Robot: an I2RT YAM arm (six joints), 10 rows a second.
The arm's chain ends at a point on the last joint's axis. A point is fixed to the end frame.
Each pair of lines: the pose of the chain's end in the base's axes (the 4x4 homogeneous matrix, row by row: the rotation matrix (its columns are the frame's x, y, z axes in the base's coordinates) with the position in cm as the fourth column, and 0 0 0 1 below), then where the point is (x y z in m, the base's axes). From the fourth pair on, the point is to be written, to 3 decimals.
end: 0.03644 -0.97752 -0.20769 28.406; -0.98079 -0.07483 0.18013 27.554; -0.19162 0.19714 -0.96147 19.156; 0 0 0 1
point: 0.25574 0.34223 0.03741
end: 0.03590 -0.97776 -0.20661 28.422; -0.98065 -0.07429 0.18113 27.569; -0.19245 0.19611 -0.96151 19.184; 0 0 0 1
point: 0.25611 0.34253 0.03772
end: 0.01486 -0.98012 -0.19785 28.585; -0.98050 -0.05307 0.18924 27.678; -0.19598 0.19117 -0.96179 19.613; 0 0 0 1
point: 0.25999 0.34480 0.04214
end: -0.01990 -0.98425 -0.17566 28.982; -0.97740 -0.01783 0.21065 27.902; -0.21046 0.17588 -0.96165 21.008; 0 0 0 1
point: 0.269 0.350 0.057
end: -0.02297 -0.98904 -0.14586 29.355; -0.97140 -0.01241 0.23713 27.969; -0.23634 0.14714 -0.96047 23.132; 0 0 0 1
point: 0.278 0.355 0.079
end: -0.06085 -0.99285 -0.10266 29.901; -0.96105 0.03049 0.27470 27.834; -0.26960 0.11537 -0.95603 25.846; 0 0 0 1
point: 0.292 0.359 0.109
